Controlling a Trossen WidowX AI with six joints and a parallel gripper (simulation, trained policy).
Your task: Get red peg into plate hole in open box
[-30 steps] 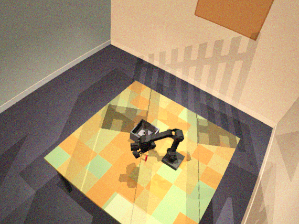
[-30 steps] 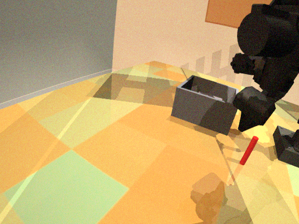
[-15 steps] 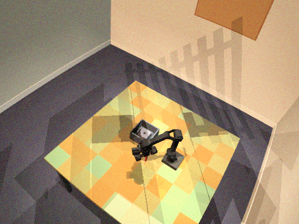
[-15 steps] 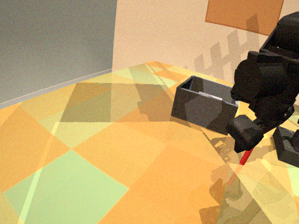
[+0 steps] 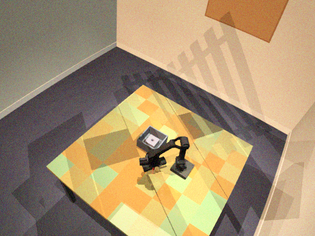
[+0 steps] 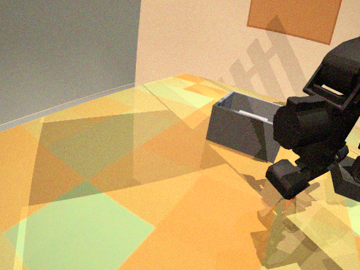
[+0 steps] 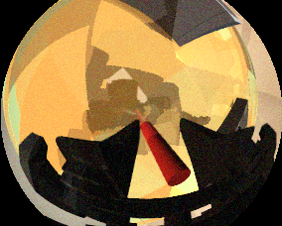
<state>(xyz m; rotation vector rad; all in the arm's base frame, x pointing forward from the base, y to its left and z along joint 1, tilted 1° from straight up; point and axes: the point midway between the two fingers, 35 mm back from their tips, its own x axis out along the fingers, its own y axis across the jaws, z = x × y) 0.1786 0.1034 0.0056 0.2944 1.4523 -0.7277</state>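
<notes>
My gripper tip is now 1 cm to the right of the red peg and 3 cm below it. Round my gripper tip: pale plate 14 cm ahead, 19 cm to the right, 3 cm above; then grey box 14 cm ahead, 19 cm to the right, 1 cm above.
</notes>
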